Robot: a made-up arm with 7 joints. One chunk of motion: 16 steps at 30 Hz.
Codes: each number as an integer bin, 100 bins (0 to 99) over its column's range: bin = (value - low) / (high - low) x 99, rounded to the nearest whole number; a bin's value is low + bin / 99 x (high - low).
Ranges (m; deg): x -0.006..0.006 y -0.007..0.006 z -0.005..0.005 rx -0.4..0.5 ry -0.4..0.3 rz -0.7..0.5
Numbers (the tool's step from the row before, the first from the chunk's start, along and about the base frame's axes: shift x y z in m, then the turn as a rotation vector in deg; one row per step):
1: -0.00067 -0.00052 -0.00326 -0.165 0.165 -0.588
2: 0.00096 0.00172 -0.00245 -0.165 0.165 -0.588
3: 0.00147 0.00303 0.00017 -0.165 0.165 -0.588
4: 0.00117 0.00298 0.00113 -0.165 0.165 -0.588
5: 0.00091 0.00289 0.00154 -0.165 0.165 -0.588
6: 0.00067 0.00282 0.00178 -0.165 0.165 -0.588
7: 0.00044 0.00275 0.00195 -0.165 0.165 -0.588
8: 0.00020 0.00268 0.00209 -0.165 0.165 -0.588
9: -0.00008 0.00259 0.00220 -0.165 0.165 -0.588
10: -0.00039 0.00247 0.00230 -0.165 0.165 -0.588
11: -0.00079 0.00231 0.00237 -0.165 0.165 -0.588
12: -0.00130 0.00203 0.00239 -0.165 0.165 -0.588
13: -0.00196 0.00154 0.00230 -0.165 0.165 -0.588
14: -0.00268 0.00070 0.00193 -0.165 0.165 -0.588
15: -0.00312 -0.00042 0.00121 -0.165 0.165 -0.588
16: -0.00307 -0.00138 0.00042 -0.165 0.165 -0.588
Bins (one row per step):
1: 44 49 17 26 80 9
2: 57 66 25 26 80 9
3: 62 76 51 26 80 9
4: 59 76 61 26 80 9
5: 57 75 65 26 80 9
6: 55 75 67 26 80 9
7: 53 74 69 26 80 9
8: 51 74 70 26 80 9
9: 49 73 71 26 80 9
10: 46 72 72 26 80 9
11: 43 71 73 26 80 9
12: 39 69 73 26 80 9
13: 33 65 72 26 80 9
14: 27 59 69 26 80 9
15: 24 50 61 26 80 9
16: 24 43 54 26 80 9

